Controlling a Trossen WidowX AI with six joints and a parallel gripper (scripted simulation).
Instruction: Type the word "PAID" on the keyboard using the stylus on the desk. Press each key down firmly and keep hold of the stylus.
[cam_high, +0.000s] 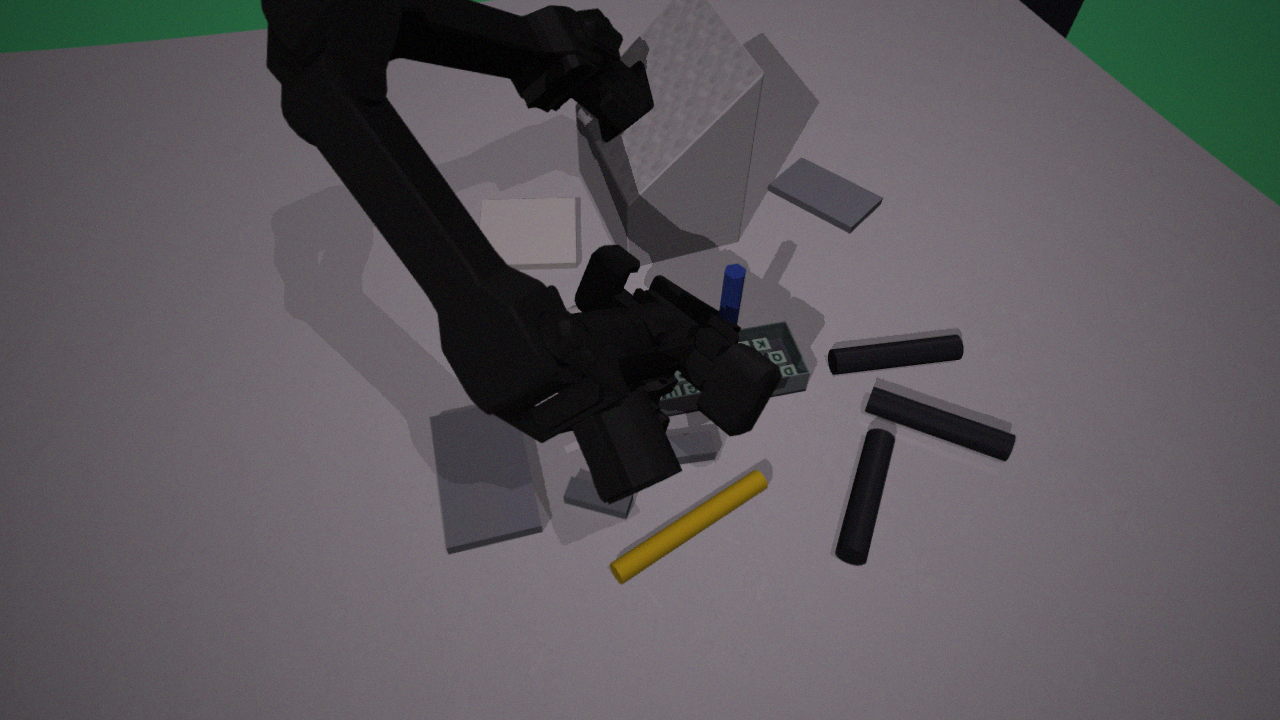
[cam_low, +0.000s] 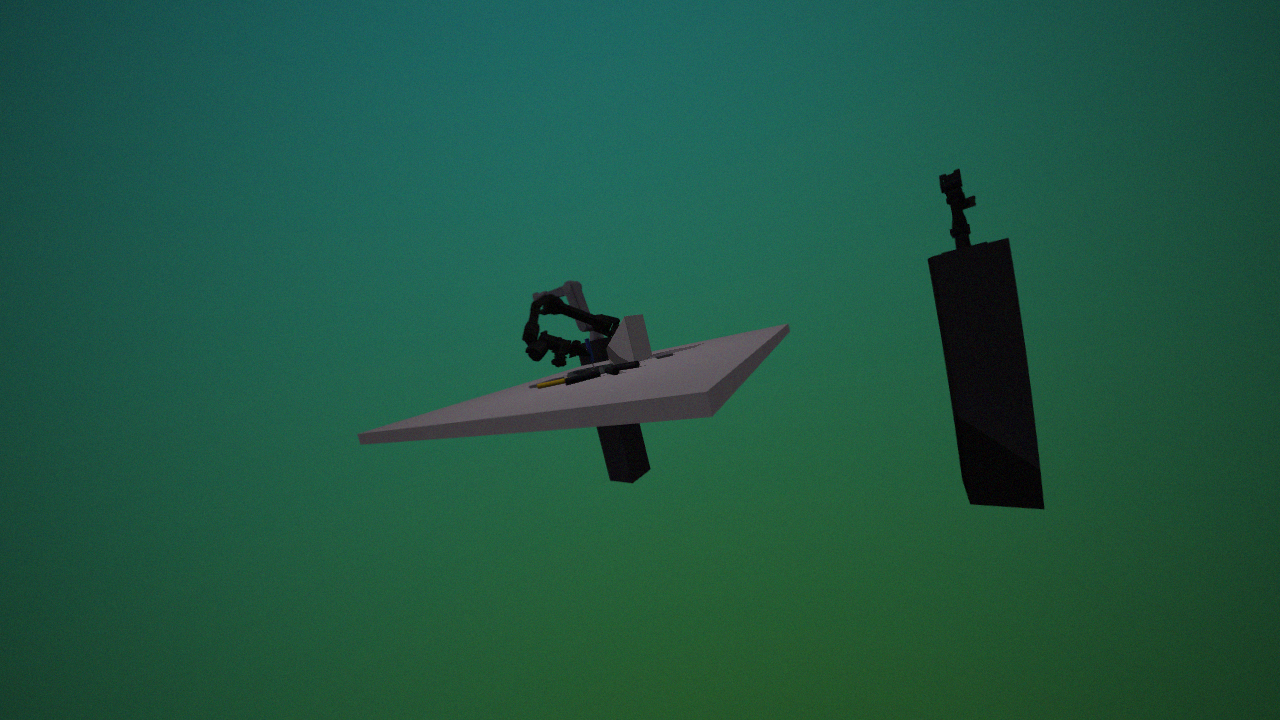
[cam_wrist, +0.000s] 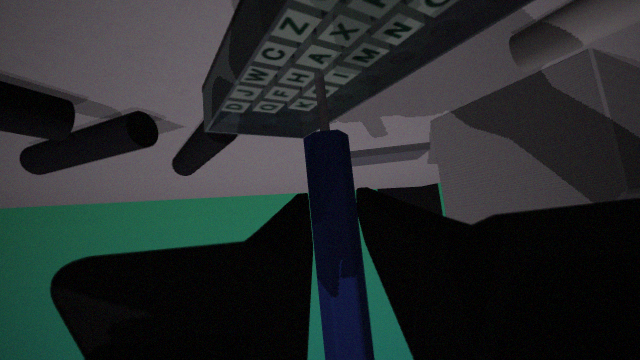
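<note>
My gripper tip is now 9 cm to the left of the pale cylinder, 9 cm past it and 7 cm above it. From my gripper tip the other things lie so: stylus 1 cm below; then yellow cylinder 15 cm ahead, 7 cm below, 6 cm to the right; then grey slab 23 cm behind, 18 cm to the left, 7 cm below.
</note>
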